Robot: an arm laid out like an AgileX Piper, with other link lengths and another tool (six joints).
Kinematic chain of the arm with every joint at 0, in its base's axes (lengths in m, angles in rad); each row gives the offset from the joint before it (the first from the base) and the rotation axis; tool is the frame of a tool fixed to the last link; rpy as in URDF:
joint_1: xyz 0 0 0.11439 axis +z
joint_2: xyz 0 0 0 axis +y
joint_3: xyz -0.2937 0 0.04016 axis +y
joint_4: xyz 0.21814 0 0.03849 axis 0.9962 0 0.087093
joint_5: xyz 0 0 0 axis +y
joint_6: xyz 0.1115 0 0.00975 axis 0.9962 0 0.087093
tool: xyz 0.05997 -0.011 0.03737 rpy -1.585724 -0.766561 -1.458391
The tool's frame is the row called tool.
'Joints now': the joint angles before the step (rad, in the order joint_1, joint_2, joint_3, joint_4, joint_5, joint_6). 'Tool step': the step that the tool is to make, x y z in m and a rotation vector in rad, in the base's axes. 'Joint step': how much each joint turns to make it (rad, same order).
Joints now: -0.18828 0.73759 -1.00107 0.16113 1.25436 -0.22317
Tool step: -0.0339 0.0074 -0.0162 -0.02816 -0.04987 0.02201
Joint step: 0.00142 -0.16479 0.10883 -0.00125 0.00584 -0.02661
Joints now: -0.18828 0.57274 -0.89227 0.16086 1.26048 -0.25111
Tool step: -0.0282 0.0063 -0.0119 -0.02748 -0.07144 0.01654
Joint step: 0.00090 -0.15669 0.07756 0.00049 0.00697 -0.02006
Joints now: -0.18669 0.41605 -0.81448 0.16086 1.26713 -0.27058
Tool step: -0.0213 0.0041 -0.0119 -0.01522 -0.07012 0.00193
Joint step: 0.00038 -0.13742 0.06365 -0.00031 0.00240 -0.00205
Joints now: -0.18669 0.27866 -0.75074 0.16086 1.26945 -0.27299
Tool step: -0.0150 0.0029 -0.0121 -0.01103 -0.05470 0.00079
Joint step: 0.00001 -0.11192 0.05254 0.00000 0.00370 -0.00046
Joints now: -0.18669 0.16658 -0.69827 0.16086 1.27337 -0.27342
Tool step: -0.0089 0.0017 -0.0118 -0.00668 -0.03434 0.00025
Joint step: 0.00006 -0.08206 0.04521 -0.00005 0.00188 0.00003
